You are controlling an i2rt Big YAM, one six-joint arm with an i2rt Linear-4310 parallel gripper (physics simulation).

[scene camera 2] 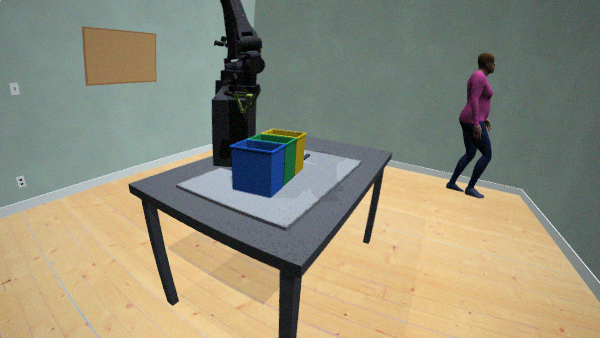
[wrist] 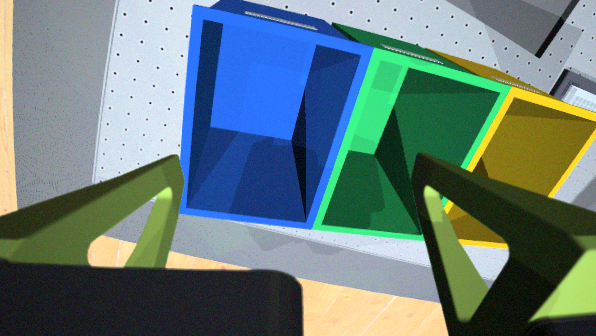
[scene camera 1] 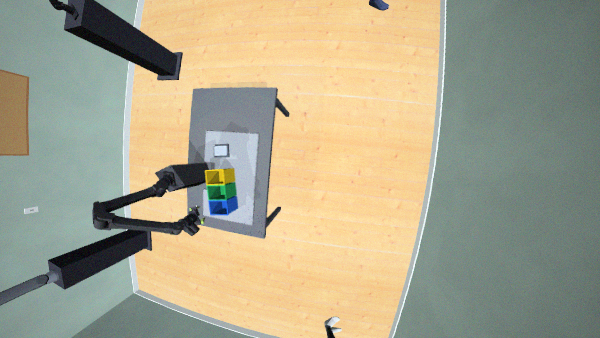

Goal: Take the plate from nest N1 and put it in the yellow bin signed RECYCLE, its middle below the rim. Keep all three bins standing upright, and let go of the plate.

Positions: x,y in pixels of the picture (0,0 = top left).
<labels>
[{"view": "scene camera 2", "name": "green bin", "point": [289,155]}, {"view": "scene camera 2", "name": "blue bin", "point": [257,166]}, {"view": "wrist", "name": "my gripper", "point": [297,166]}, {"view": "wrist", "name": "yellow bin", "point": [534,142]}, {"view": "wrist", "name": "green bin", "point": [411,101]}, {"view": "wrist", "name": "blue bin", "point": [268,98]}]
</labels>
